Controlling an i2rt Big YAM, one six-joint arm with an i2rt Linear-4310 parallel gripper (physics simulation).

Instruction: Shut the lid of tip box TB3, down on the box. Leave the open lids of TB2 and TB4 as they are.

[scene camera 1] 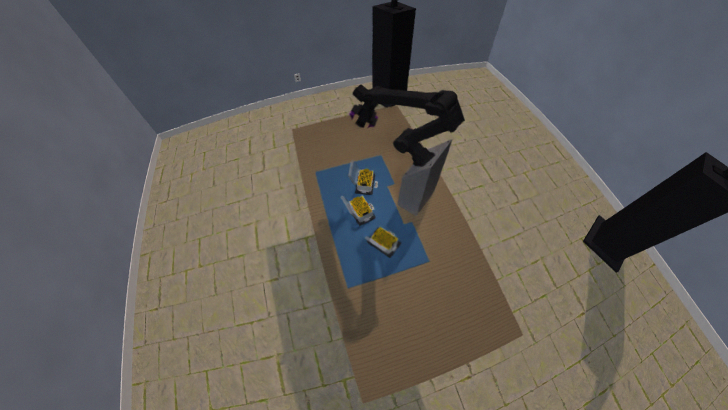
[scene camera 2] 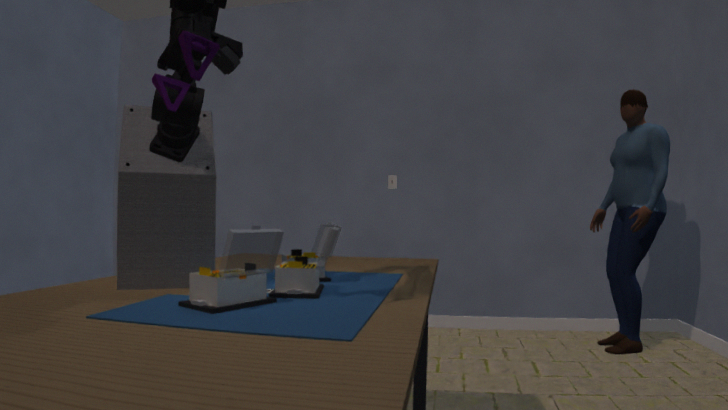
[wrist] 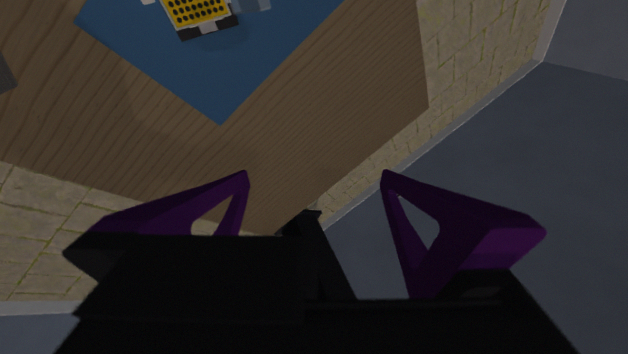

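Pixels of known places: gripper, fingertip midpoint: point(scene camera 2: 183, 95) point(wrist: 314, 177); arm's base, link origin: point(scene camera 1: 424, 160) point(scene camera 2: 175, 140).
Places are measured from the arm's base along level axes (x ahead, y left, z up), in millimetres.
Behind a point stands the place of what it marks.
My gripper point(scene camera 1: 362, 120) {x 91, y -393, z 19 mm} point(scene camera 2: 185, 93) {x 91, y -393, z 19 mm} point(wrist: 314, 177) {x 91, y -393, z 19 mm} is open and empty, high above the table's far end and outside the blue mat. The middle box point(scene camera 1: 361, 207) point(scene camera 2: 298, 279) {x 299, y -190, z -313 mm}, taken as TB3 from the row order, has its clear lid point(scene camera 1: 346, 204) {x 382, y -145, z -207 mm} standing up on its left in scene camera 1. The labels are too small to read. TB4 point(scene camera 1: 365, 179) {x 166, y -261, z -292 mm} point(scene camera 2: 227, 289) point(wrist: 197, 12) {x 126, y -300, z -292 mm}, nearest the gripper, has its lid point(scene camera 1: 352, 172) {x 215, y -321, z -245 mm} point(scene camera 2: 253, 249) {x 211, y -329, z -239 mm} point(wrist: 252, 5) {x 173, y -359, z -249 mm} raised. The third box point(scene camera 1: 384, 240) {x 332, y 108, z -292 mm}, taken as TB2, also has its lid point(scene camera 1: 367, 238) {x 417, y 74, z -206 mm} up. Each box holds a yellow tip rack.
The boxes stand in a row on the blue mat point(scene camera 1: 356, 269) {x 532, y 126, z -349 mm} point(scene camera 2: 305, 323) {x 298, y -441, z -349 mm} point(wrist: 220, 95) {x 4, y -370, z -349 mm} on the wooden table point(scene camera 1: 433, 315) {x 386, y 557, z -353 mm}. The grey arm stand point(scene camera 1: 420, 183) {x 82, y 64, z -52 mm} point(scene camera 2: 165, 229) {x -4, y -66, z -215 mm} is beside the mat. Black pillars point(scene camera 1: 392, 50) point(scene camera 1: 662, 213) stand around. A person point(scene camera 2: 634, 178) stands beyond the table.
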